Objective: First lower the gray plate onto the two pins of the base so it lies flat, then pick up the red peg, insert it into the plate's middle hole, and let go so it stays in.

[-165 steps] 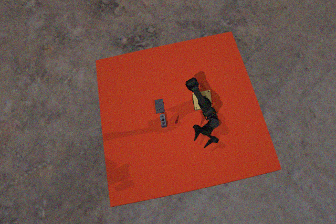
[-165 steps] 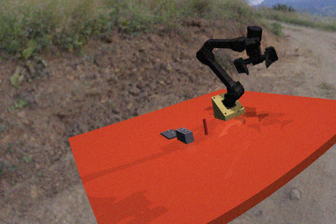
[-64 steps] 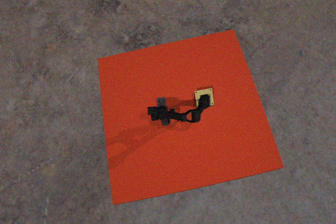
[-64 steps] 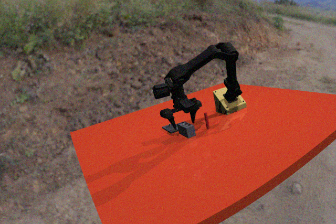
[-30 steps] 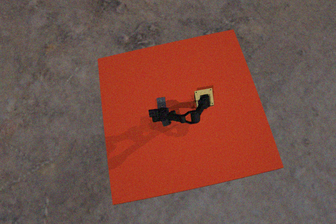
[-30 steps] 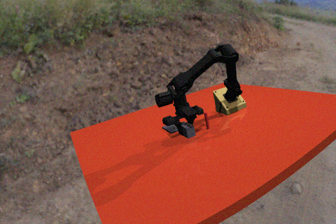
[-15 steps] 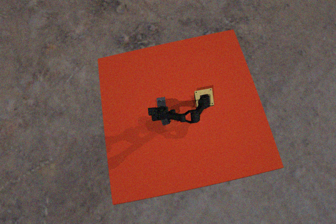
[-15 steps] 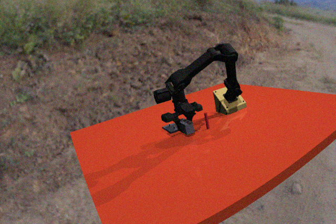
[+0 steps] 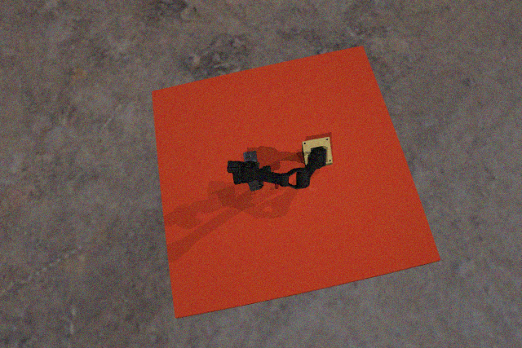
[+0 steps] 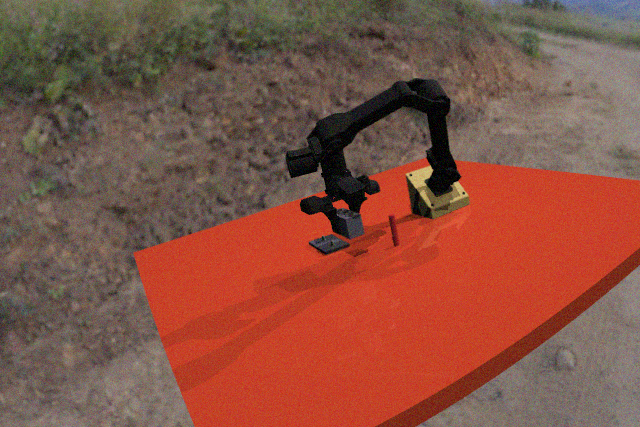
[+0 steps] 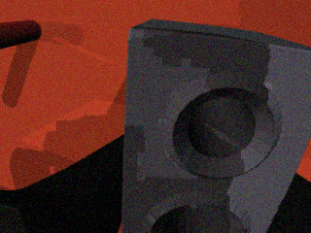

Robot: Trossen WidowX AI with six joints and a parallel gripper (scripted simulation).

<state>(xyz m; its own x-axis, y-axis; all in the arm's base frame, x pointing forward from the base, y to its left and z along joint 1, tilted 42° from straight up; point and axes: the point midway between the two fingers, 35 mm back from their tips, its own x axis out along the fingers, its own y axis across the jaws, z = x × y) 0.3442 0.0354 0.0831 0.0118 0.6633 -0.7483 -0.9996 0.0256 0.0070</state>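
My gripper tip is 13 cm to the left of the base and 6 cm above it. Also, from my gripper tip: red peg (10 cm behind, 4 cm to the left, 3 cm below); then gray plate (3 cm above).
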